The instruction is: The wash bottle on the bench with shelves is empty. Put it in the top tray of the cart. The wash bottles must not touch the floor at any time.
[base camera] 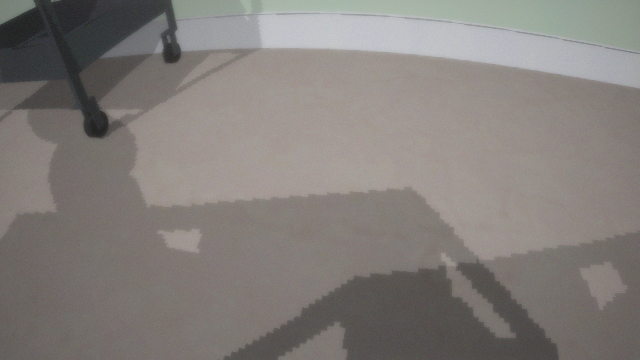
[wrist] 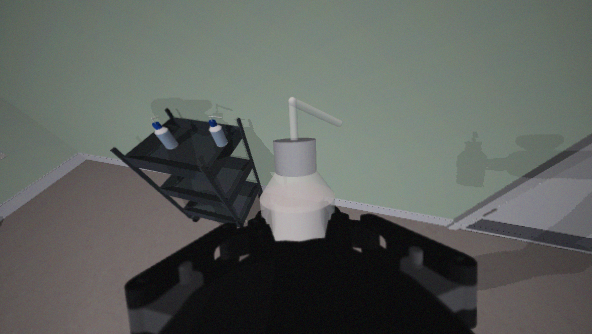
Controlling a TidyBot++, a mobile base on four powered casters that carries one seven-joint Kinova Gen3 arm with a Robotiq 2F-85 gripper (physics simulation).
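Places are measured from the arm's base along level axes (x ahead, y left, z up), in centimetres.
Pixels of known places: gripper, fingertip midpoint: (wrist: 297, 212).
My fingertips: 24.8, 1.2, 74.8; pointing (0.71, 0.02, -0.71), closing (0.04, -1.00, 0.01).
Observation:
Behind a point stands the place of what it marks, as x, y, z.
A white wash bottle (wrist: 297, 200) {23.1, 1.2, 80.1} with a grey cap and a bent spout stands between the fingers of my gripper (wrist: 297, 212) {24.8, 1.2, 74.8} in the wrist view; the gripper is shut on it. The bottle's lower part is hidden by the gripper. The dark cart (wrist: 205, 167) {64.1, 38.7, 36.6} (base camera: 65, 57) {63.1, 39.2, -22.5} has three trays and shows at the left of both views, apart from the held bottle. Its top tray (wrist: 162, 161) {77.6, 68.8, 26.6} holds two wash bottles with blue caps, one at the left (wrist: 166, 137) {87.2, 66.8, 34.1} and one at the right (wrist: 218, 134) {87.6, 40.4, 34.8}. The bench with shelves does not show.
A green wall (wrist: 380, 60) {86.9, -29.8, 66.4} (base camera: 450, 15) {86.6, -31.3, -29.8} with a white baseboard (base camera: 350, 32) {90.4, -9.8, -35.3} runs behind the cart. A caster (base camera: 95, 123) {63.8, 39.1, -36.2} of the cart stands on the brown floor (base camera: 325, 125) {60.7, -1.9, -39.7}. A pale door-like panel (wrist: 545, 200) {61.6, -126.0, 6.5} shows at the right of the wrist view. Shadows fall on wall and floor.

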